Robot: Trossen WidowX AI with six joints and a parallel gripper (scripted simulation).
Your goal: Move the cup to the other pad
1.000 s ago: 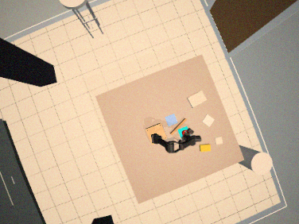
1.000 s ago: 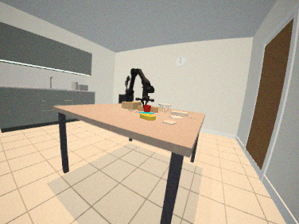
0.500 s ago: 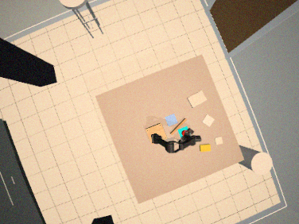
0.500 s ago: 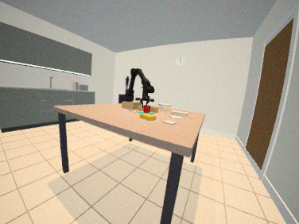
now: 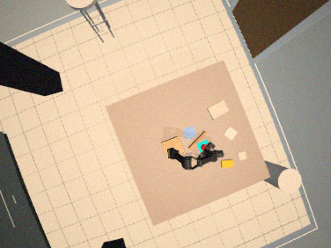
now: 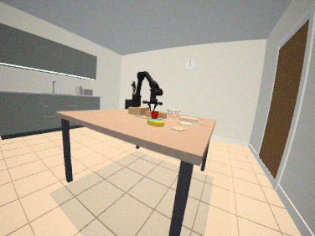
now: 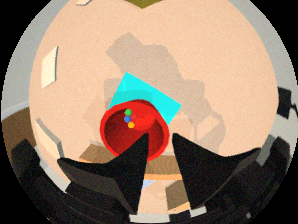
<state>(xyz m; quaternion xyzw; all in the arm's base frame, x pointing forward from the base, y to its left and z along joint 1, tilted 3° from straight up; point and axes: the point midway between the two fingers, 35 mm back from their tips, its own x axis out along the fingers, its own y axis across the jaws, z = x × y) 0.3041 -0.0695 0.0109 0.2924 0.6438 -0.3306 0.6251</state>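
Now: the red cup 30 mm below my gripper tip, 30 mm ahead of it and 10 mm to the left of it. Also, from my gripper tip: orange board (100 mm to the left, 50 mm below, 30 mm behind); then light blue pad (190 mm to the left, 80 mm below, 80 mm behind); then cyan pad (80 mm below, 30 mm ahead, 20 mm to the left).
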